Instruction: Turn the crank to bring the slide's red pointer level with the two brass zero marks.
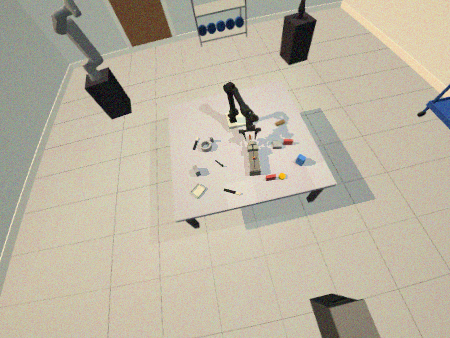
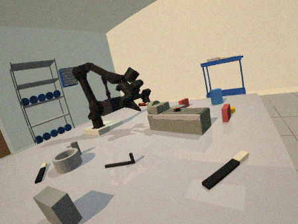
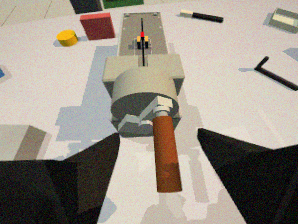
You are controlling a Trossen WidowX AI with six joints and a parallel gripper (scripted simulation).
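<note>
Now: gripper tip 2 cm below the brown crank handle and 2 cm past it. From my gripper tip the other things lie so: yellow disc: 37 cm ahead, 12 cm to the left, 9 cm below; then red pointer: 17 cm ahead, 4 cm to the right, 1 cm below; then black l-shaped piece: 31 cm to the right, 8 cm below, 8 cm ahead.
</note>
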